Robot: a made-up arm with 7 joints.
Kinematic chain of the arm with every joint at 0, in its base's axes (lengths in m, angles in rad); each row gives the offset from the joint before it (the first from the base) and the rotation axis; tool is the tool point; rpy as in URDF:
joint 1: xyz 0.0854 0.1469 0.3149 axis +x
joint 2: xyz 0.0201 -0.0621 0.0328 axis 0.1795 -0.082 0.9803
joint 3: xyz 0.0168 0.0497 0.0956 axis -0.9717 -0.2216 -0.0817
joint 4: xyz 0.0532 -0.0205 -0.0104 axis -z
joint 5: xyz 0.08 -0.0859 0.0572 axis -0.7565 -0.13 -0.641
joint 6: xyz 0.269 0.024 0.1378 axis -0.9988 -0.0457 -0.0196
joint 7: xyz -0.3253 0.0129 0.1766 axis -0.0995 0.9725 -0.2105
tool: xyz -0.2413 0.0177 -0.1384 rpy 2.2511 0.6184 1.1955
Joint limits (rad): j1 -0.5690..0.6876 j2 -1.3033..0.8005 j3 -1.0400..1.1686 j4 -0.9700..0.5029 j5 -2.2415..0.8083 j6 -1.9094..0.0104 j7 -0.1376..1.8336
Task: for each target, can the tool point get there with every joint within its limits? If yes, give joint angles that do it. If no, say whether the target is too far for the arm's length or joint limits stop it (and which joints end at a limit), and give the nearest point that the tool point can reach.
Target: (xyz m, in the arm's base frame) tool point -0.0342 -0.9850 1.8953
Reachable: no: too far | nearest point 0.0981 -0.3712 1.0383 | short by 1.062 m
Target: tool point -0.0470 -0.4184 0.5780
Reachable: yes | joints -0.1905 -0.5160 0.1263 0.3309 -1.6838 -1.0334 0.8361
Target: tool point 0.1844 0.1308 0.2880
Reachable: no: joint limits stop it (at a limit: joint 1, joint 3, joint 5, joint 6, joint 7) | nearest point 0.2387 0.1656 0.2840 | short by 0.065 m
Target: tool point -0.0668 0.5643 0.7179
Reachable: yes | joints -0.3351 -0.0994 0.7204 -0.6051 0.2333 -0.2612 1.0623
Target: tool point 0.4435 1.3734 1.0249
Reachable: no: too far | nearest point 0.3079 0.8531 0.7701 | short by 0.595 m
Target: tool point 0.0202 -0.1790 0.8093
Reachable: yes | joints 0.1458 0.5426 0.1142 -0.5930 0.1127 -0.3338 0.7053
